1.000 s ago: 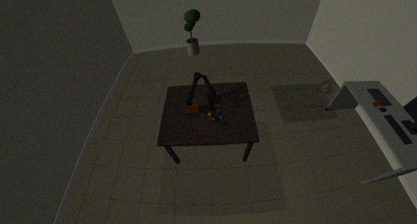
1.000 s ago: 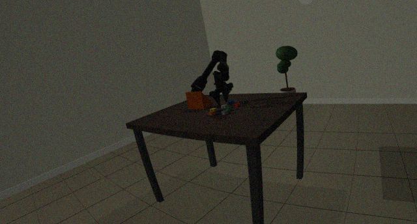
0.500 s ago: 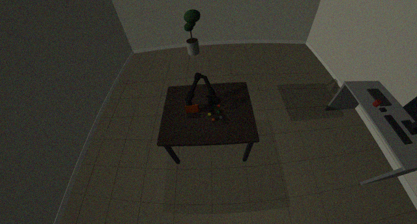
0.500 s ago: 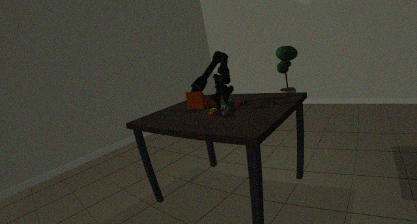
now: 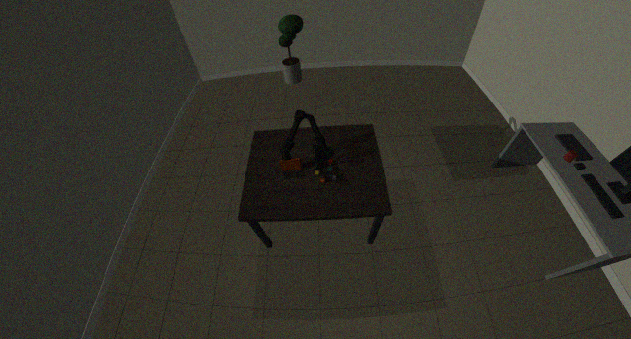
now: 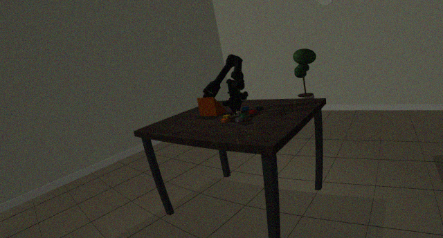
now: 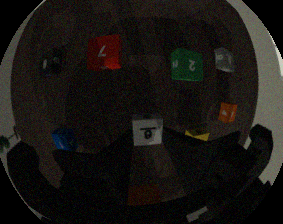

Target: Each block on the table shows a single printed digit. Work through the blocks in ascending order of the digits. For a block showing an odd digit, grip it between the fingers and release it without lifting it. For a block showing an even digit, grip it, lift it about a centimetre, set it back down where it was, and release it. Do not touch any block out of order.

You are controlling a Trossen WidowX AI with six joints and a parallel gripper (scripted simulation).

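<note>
Right now my gripper tip is right at the white block. From my gripper tip the other things lie so: green block 70 mm ahead, 60 mm to the right; red block 90 mm ahead, 30 mm to the left; yellow block 30 mm behind, 70 mm to the right.
</note>
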